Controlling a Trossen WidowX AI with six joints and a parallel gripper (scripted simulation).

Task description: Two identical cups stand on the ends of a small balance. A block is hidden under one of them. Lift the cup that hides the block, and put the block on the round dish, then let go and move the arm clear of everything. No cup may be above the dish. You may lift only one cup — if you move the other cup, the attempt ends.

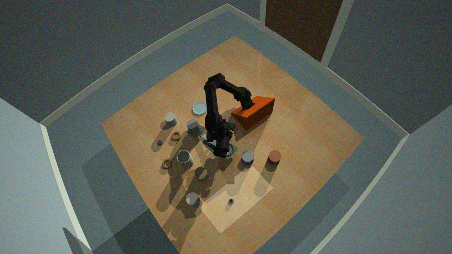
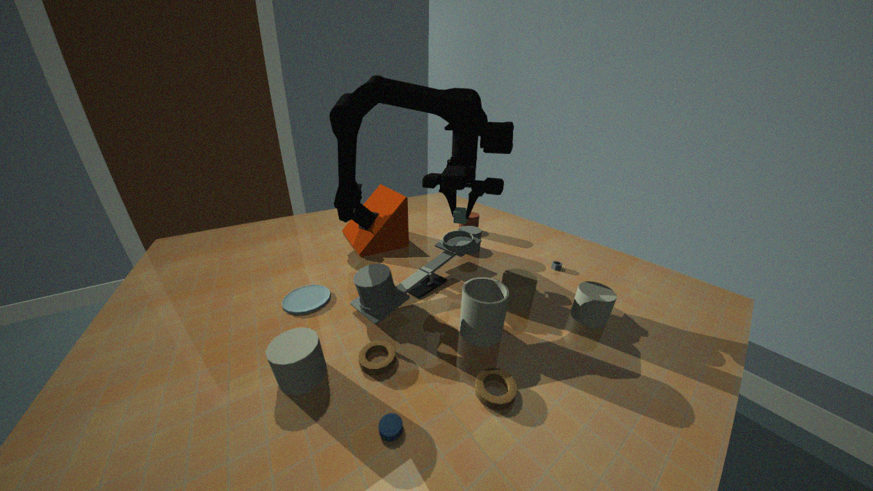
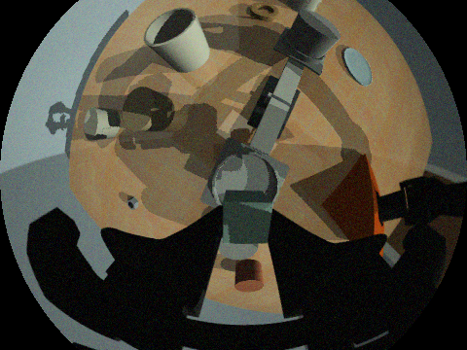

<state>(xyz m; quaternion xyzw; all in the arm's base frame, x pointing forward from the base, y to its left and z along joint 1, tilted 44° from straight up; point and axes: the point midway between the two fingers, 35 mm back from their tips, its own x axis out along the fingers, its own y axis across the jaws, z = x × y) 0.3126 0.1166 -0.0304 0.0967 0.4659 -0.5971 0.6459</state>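
Right now the pale blue round dish is 100 mm behind my gripper tip, 360 mm to the right of it and 140 mm below it. Round my gripper tip: balance (10 mm ahead, 120 mm to the right, 100 mm below); then open-topped cup (200 mm ahead, 140 mm to the right, 100 mm below); then pale green block (10 mm above).
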